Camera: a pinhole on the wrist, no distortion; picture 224 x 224 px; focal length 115.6 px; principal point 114.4 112.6 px. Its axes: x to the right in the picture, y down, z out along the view. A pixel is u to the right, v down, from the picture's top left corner.
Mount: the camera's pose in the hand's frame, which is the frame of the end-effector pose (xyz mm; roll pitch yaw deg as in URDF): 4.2 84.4 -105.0 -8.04 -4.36 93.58
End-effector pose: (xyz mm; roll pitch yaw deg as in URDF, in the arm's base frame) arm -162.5 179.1 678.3 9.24 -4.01 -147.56
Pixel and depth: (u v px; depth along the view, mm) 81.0 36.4 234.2
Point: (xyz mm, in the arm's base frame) -272.6 130.0 828.6
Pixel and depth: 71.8 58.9 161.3
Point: -206.5 144.4 744.3
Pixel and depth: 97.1 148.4 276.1
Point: -61.4 253.9 823.0
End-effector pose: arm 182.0 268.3 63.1 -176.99 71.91 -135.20
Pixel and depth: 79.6 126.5 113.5
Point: 161.9 304.7 83.0
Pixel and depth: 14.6 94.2 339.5
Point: 484.1 224.5 -28.5
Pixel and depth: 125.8 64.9 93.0
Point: 111.9 322.7 36.3
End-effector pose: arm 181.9 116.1 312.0 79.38 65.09 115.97
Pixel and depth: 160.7 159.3 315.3
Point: 275.7 293.6 556.8
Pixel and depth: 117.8 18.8 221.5
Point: 221.5 313.1 219.0
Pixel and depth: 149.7 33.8 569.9
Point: 424.3 700.4 175.2
